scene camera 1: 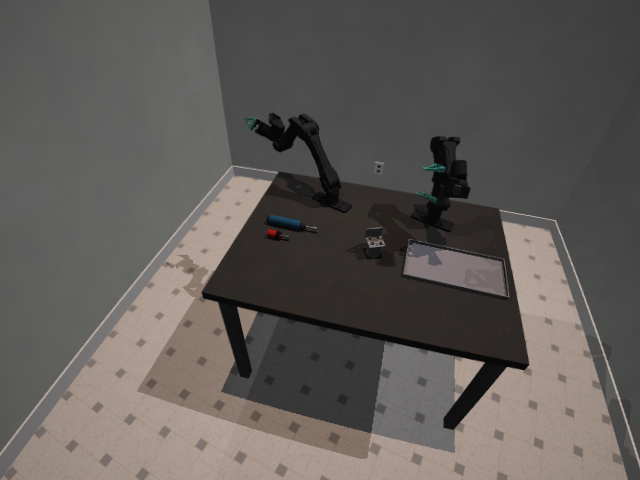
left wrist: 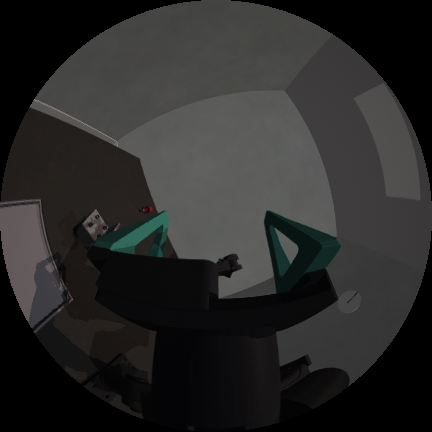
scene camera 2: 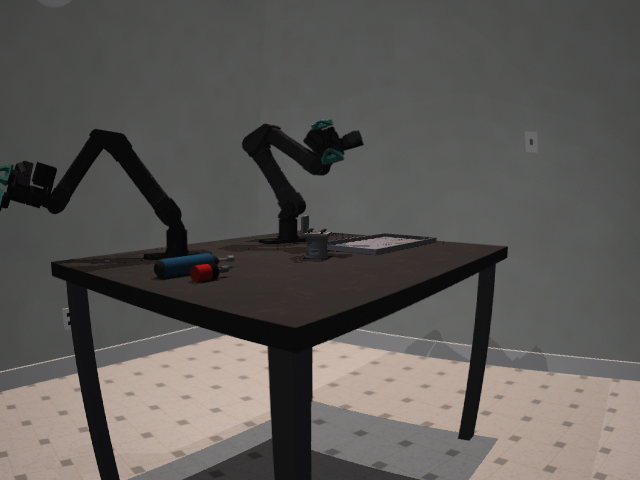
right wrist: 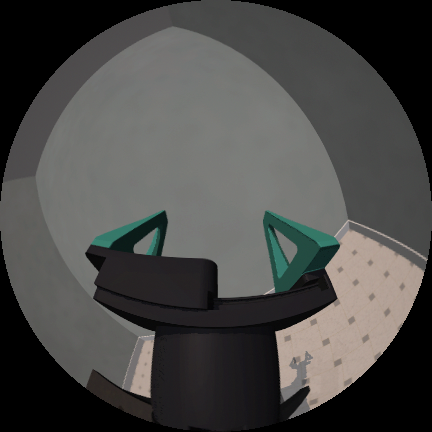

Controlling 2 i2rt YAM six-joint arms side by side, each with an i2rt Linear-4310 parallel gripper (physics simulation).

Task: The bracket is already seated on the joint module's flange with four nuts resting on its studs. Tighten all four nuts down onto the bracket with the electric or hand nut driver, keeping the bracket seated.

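Where they show: left gripper, fingertip midpoint: (scene camera 1: 419, 181) (left wrist: 215, 215) (scene camera 2: 323, 135); right gripper, fingertip midpoint: (scene camera 1: 248, 120) (right wrist: 214, 215); left arm's base at its link origin: (scene camera 1: 432, 220) (scene camera 2: 288, 241); right arm's base at its link origin: (scene camera 1: 331, 202) (scene camera 2: 177, 256).
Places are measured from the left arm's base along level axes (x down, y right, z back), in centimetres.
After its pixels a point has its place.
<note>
The joint module (scene camera 1: 373, 252) {y 13.8, x -2.7, z -38.2 cm} (scene camera 2: 316, 248) {y 16.5, x -2.7, z -37.8 cm} stands upright mid-table. The pale bracket (scene camera 1: 375, 241) {y 14.6, x -6.6, z -35.7 cm} (left wrist: 95, 227) {y 14.2, x -6.7, z -35.3 cm} sits on its top, with an upright tab at one side. Small dark nuts show on the bracket; how far down they sit is too small to tell. A blue driver (scene camera 1: 284, 222) {y 56.0, x -3.3, z -43.4 cm} (scene camera 2: 188, 264) {y 56.8, x -2.5, z -44.0 cm} and a shorter red driver (scene camera 1: 273, 234) {y 55.5, x -2.7, z -52.2 cm} (scene camera 2: 202, 272) {y 57.4, x -2.1, z -53.1 cm} (left wrist: 147, 209) {y 53.4, x -3.1, z -49.7 cm} lie on the table at the picture's left. My left gripper (scene camera 1: 420, 180) {y 4.9, x -34.4, z -25.6 cm} (scene camera 2: 327, 140) {y 4.9, x -34.4, z -25.6 cm} (left wrist: 215, 215) {y 4.9, x -34.4, z -25.6 cm} is open and empty, above the table behind the module. My right gripper (scene camera 1: 248, 122) {y 109.1, x -24.0, z -3.1 cm} (right wrist: 214, 215) {y 109.1, x -24.0, z -3.1 cm} is open and empty, raised high, pointing away from the drivers.
A shallow rimmed tray (scene camera 1: 454, 286) {y -21.2, x -0.9, z -36.2 cm} (scene camera 2: 377, 251) {y -2.3, x -0.9, z -41.4 cm} lies on the table (scene camera 1: 310, 284) {y 27.7, x 0.0, z -65.4 cm} (scene camera 2: 289, 289) {y 45.6, x 0.0, z -67.9 cm}, right of the module in scene camera 1. Both arm bases are fixed near the table's back edge. Grey walls stand behind. The drivers lie close to each other near the table's left edge.
</note>
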